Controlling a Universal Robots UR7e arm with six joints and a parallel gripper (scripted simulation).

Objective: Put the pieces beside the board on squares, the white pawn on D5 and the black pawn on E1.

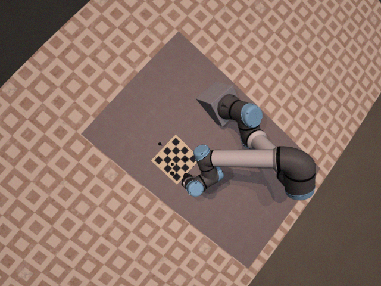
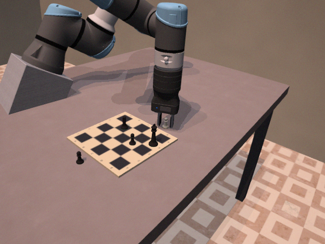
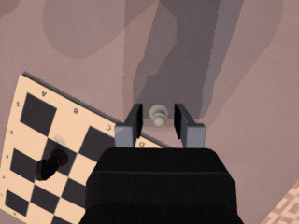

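Right now my hand is 10 mm above the white pawn. From my hand the other things lie so: chessboard (140 mm to the right, 20 mm below, 20 mm behind); black king (90 mm to the right, 50 mm ahead, 10 mm above).
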